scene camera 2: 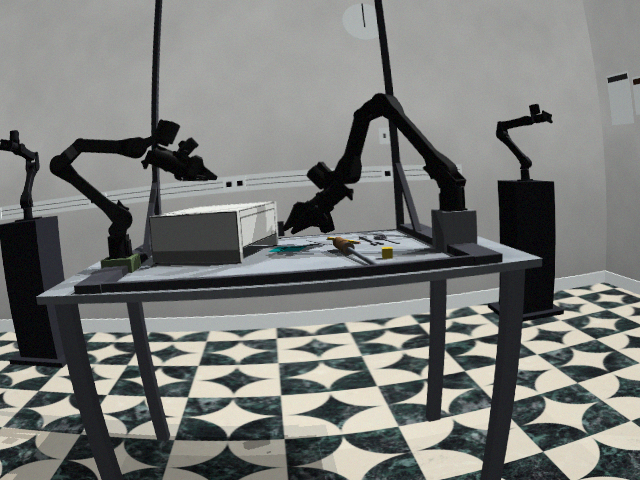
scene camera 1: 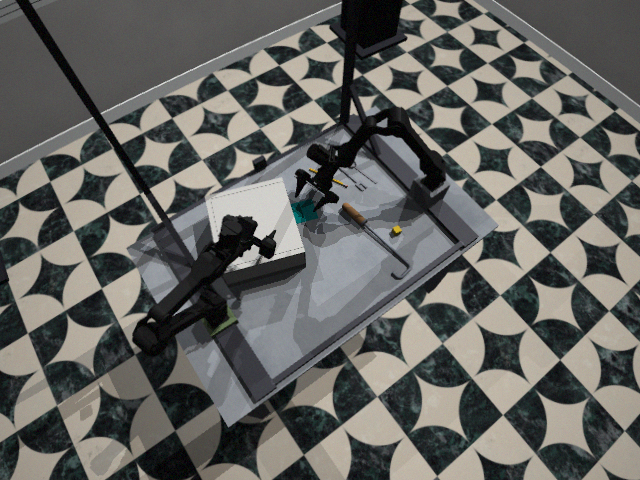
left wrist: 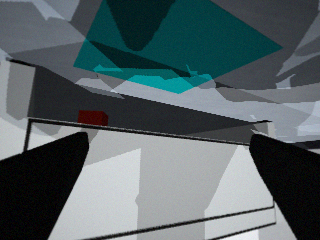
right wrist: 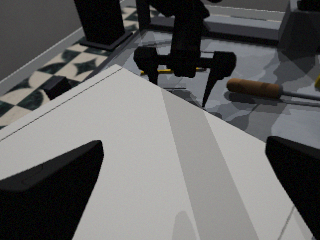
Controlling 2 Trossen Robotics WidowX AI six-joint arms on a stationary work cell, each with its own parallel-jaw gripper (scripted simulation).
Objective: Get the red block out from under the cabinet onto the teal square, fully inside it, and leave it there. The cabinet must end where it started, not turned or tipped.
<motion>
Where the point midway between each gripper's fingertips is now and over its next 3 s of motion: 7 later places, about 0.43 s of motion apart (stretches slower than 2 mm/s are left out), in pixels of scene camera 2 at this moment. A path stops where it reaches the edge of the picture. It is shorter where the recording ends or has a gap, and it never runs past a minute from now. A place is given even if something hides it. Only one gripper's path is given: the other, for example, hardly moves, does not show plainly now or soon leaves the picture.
My right gripper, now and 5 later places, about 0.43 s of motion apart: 212, 179; 215, 178; 216, 175; 216, 174; 220, 174; 228, 173
</motion>
